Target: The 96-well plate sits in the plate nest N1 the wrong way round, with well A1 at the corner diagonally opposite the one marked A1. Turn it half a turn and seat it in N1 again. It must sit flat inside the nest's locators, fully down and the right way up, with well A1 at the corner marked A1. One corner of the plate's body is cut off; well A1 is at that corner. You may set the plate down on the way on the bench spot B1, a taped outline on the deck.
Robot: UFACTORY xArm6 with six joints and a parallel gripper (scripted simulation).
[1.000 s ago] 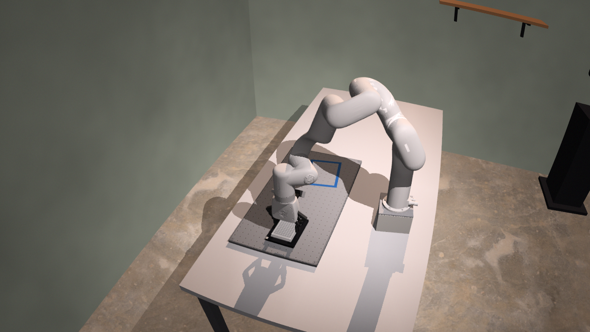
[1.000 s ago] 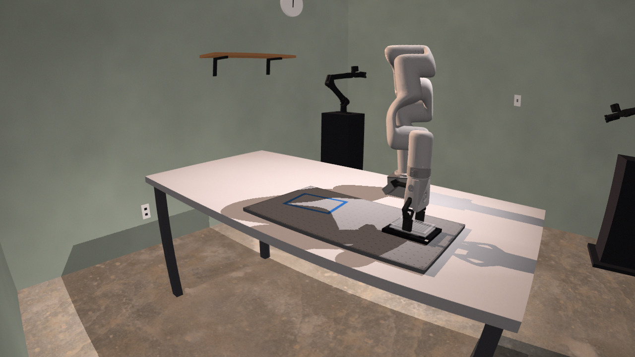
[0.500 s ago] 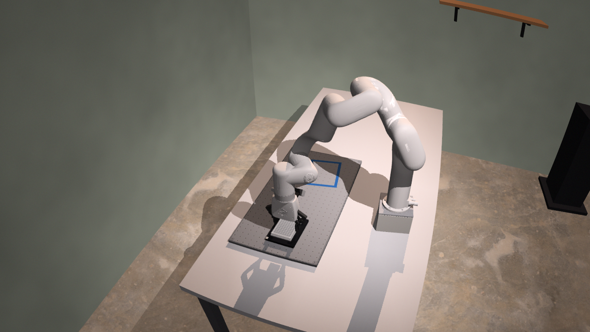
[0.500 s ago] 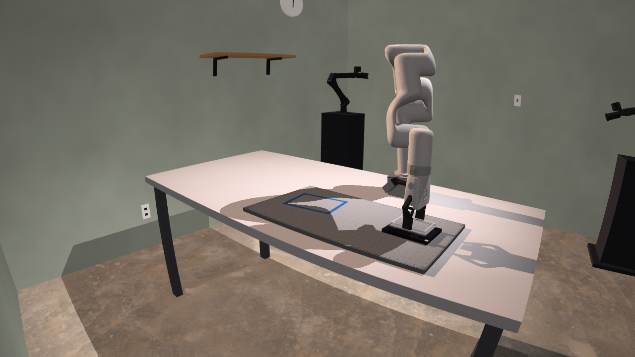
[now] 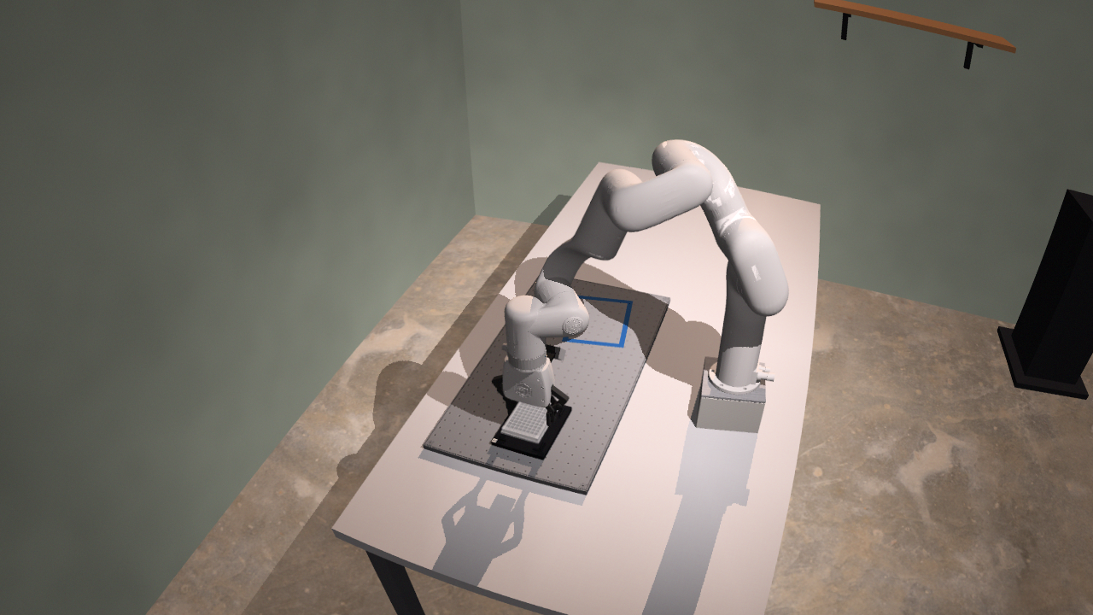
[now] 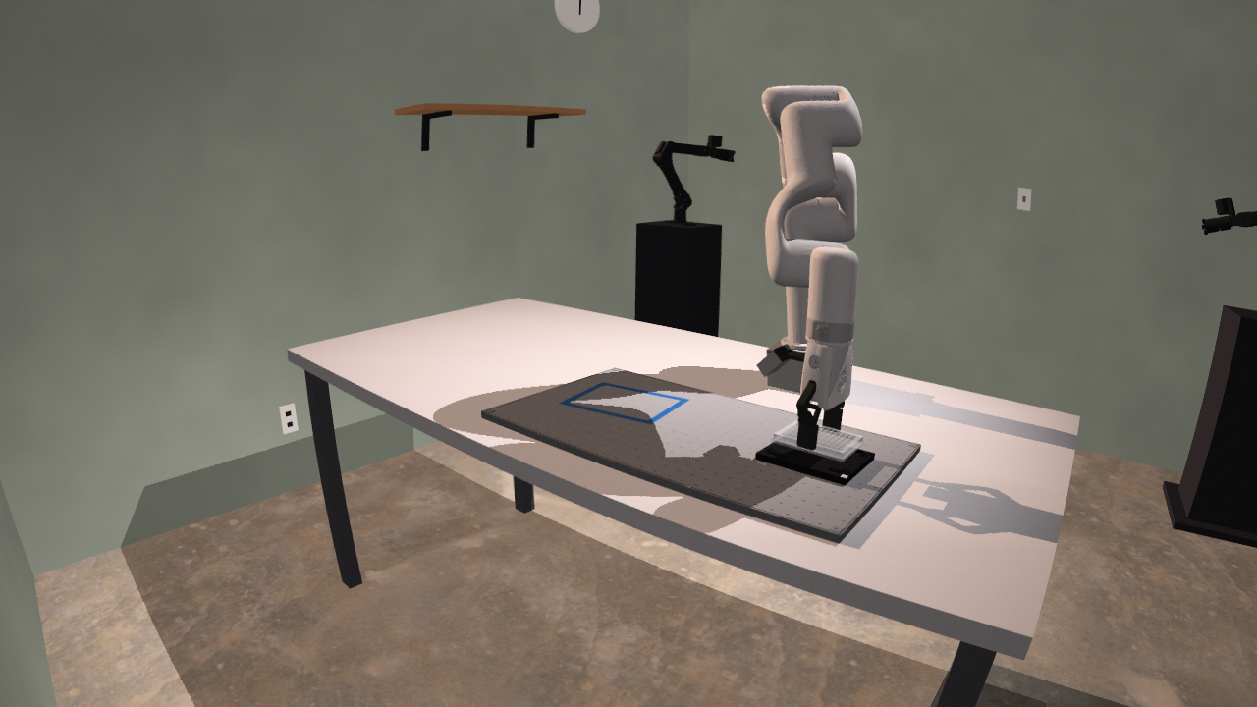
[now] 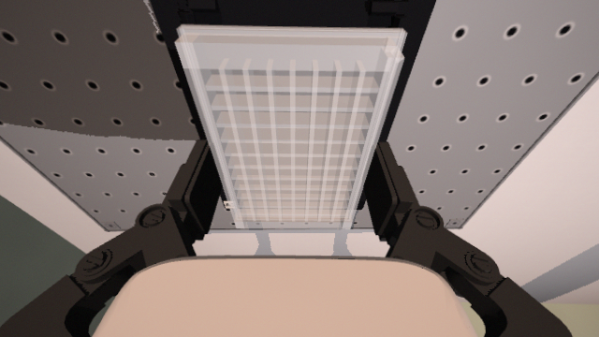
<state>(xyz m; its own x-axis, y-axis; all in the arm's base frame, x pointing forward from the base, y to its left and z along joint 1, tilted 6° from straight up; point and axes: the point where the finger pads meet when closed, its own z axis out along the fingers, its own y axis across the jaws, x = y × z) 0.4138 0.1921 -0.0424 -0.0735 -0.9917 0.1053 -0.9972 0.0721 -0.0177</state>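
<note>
My hand is 40 mm above the black plate nest N1. Also, from my hand: white A1 label (60 mm ahead, 70 mm to the left, 30 mm below); clear 96-well plate (10 mm below).
</note>
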